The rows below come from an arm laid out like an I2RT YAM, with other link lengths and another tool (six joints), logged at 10 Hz.
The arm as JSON. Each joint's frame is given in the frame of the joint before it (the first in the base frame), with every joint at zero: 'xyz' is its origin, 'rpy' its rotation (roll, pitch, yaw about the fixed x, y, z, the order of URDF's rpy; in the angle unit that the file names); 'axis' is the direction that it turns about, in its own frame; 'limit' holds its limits. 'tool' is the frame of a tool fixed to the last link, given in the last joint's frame.
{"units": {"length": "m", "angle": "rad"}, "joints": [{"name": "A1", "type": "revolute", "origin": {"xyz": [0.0, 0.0, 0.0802], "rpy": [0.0, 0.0, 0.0]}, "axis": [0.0, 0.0, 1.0], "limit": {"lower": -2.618, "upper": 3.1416}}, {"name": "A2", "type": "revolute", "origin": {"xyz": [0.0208, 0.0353, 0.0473], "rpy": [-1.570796, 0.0, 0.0]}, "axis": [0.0, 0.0, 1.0], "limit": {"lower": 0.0, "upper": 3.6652}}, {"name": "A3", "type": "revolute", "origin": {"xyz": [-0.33, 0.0, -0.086], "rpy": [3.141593, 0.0, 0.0]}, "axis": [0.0, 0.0, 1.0], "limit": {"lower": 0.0, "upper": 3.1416}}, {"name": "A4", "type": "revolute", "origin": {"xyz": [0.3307, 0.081, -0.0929], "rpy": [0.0, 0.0, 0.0]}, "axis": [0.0, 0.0, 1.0], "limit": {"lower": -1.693, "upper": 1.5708}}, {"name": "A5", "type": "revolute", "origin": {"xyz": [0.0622, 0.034, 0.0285], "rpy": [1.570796, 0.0, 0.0]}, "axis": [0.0, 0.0, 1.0], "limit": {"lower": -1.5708, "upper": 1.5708}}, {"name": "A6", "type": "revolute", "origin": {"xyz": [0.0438, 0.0, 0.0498], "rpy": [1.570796, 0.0, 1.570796]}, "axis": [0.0, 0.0, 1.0], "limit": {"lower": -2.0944, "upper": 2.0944}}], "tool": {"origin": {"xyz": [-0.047, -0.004, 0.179], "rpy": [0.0, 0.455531, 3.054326]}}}
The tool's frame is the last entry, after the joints.
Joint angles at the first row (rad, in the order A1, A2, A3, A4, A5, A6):
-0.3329, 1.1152, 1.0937, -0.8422, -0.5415, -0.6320
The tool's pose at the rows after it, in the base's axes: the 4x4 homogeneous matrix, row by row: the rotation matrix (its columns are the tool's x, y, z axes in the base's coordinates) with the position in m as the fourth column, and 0 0 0 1 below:
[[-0.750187, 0.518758, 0.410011, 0.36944], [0.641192, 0.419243, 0.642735, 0.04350], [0.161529, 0.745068, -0.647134, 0.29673], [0, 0, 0, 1]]
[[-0.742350, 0.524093, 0.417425, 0.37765], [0.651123, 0.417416, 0.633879, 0.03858], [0.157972, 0.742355, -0.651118, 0.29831], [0, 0, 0, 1]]
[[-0.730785, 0.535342, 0.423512, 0.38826], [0.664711, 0.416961, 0.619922, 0.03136], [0.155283, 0.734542, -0.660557, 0.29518], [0, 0, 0, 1]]
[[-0.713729, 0.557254, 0.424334, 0.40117], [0.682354, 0.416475, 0.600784, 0.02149], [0.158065, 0.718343, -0.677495, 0.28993], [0, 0, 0, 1]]
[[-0.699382, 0.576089, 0.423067, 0.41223], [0.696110, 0.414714, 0.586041, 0.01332], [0.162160, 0.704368, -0.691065, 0.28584], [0, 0, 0, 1]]
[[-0.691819, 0.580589, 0.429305, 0.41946], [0.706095, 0.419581, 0.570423, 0.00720], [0.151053, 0.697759, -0.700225, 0.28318], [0, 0, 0, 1]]
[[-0.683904, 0.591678, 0.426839, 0.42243], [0.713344, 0.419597, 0.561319, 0.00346], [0.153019, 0.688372, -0.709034, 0.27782], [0, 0, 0, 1]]
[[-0.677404, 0.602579, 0.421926, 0.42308], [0.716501, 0.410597, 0.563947, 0.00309], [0.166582, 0.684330, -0.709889, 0.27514], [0, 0, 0, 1]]
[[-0.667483, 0.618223, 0.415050, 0.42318], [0.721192, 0.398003, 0.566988, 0.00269], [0.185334, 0.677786, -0.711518, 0.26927], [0, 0, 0, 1]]
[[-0.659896, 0.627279, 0.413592, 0.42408], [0.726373, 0.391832, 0.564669, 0.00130], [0.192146, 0.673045, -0.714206, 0.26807], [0, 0, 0, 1]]
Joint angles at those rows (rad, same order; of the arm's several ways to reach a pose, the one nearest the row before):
-0.3314, 1.1305, 1.1090, -0.8360, -0.5308, -0.6274
-0.3313, 1.1535, 1.1289, -0.8284, -0.5185, -0.6213
-0.3313, 1.1841, 1.1443, -0.8131, -0.4986, -0.6167
-0.3313, 1.2286, 1.1704, -0.8054, -0.4695, -0.6136
-0.3313, 1.2685, 1.1965, -0.8023, -0.4464, -0.6105
-0.3314, 1.2870, 1.2057, -0.7886, -0.4280, -0.6121
-0.3313, 1.2992, 1.2057, -0.7839, -0.4142, -0.6120
-0.3314, 1.3070, 1.2073, -0.7885, -0.4127, -0.6044
-0.3314, 1.3146, 1.2011, -0.7900, -0.4096, -0.5937
-0.3313, 1.3207, 1.2057, -0.7946, -0.4035, -0.5875

